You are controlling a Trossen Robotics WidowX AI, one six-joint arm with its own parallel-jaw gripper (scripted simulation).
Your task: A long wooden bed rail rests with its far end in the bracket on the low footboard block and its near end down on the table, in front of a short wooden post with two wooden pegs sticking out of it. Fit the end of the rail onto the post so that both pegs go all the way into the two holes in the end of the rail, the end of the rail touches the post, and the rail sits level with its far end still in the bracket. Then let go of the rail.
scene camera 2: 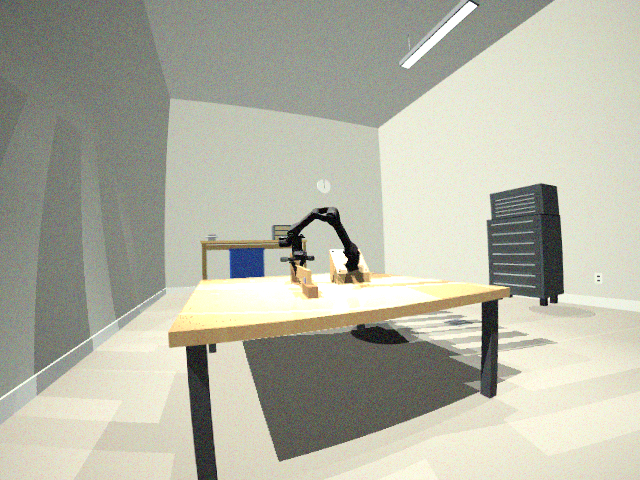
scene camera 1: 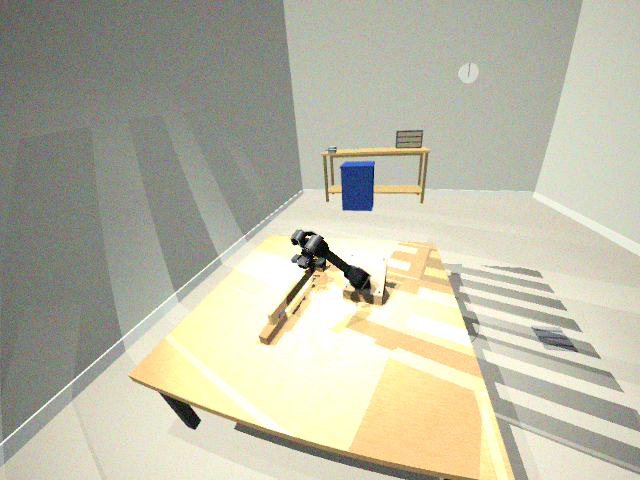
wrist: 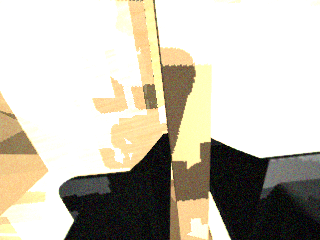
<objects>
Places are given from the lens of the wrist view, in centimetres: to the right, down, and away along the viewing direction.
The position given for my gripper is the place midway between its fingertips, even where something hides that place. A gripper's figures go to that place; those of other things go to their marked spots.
my gripper (wrist: 179, 136): 2, 1, 11
wooden rail (wrist: 185, 42): 1, -3, 4
</objects>
